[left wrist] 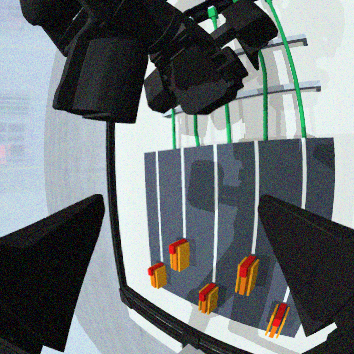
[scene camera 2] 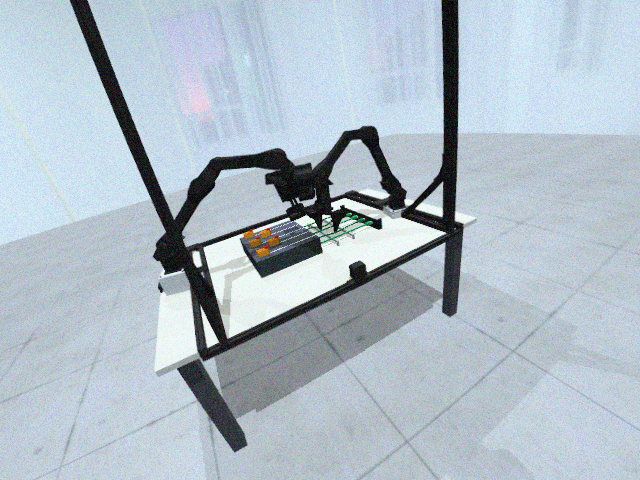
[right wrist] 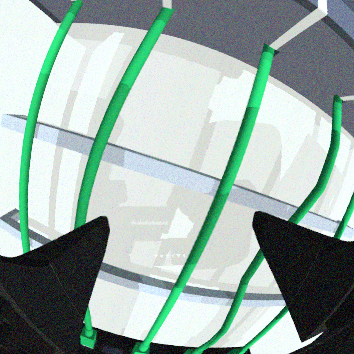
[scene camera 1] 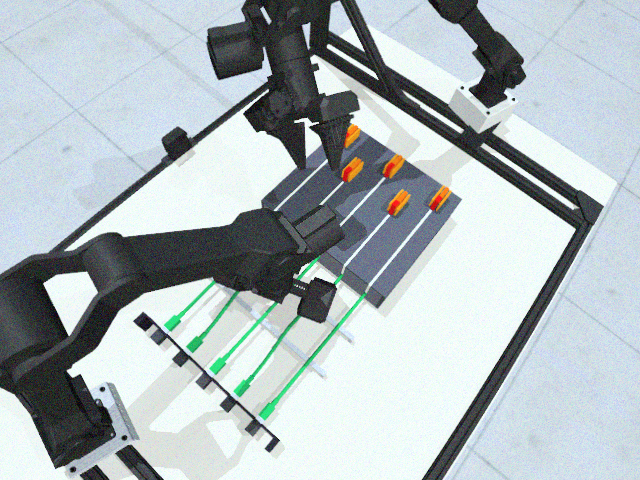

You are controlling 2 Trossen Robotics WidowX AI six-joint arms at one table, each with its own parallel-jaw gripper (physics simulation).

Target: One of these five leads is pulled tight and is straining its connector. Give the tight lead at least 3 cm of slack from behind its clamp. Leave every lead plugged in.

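My left gripper is open and my left gripper holds nothing. My right gripper is open as well, and my right gripper holds nothing. You'd see my left gripper in the left wrist view, and my right gripper in the left wrist view and also in the right wrist view. There's a lead here too.
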